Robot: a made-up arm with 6 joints.
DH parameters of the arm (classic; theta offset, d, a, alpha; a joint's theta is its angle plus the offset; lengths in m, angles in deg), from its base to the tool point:
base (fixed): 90 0 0.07 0
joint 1: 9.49 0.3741 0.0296 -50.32
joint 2: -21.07 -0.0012 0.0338 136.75
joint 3: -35 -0.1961 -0.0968 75.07
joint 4: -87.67 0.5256 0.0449 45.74
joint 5: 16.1 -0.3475 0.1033 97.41
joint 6: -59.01 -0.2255 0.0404 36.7
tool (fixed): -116.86 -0.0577 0 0
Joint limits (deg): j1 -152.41..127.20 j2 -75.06..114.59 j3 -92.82..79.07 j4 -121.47..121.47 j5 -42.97..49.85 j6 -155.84..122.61
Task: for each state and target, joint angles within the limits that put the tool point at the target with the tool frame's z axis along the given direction. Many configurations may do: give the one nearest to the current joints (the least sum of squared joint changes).
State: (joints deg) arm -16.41 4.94 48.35 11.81 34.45 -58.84
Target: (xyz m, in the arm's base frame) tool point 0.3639 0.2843 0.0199 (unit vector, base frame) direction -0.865 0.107 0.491
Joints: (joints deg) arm -43.79 4.33 27.46 2.59 47.71 -29.66
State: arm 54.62 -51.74 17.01 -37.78 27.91 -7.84
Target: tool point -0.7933 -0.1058 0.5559 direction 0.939 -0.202 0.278
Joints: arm 106.72 -75.06 60.91 -69.10 -17.89 13.79
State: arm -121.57 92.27 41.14 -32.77 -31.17 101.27
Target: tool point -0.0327 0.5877 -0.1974 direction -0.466 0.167 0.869
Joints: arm -121.96 74.25 77.59 -62.15 -10.61 91.69
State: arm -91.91 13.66 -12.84 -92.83 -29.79 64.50
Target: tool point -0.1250 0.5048 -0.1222 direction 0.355 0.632 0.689
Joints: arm -111.11 1.66 -28.96 -65.17 33.14 81.05
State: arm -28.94 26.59 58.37 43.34 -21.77 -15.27
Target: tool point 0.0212 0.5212 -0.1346 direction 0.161 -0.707 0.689
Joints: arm -48.50 32.77 41.56 6.15 -29.07 -39.38
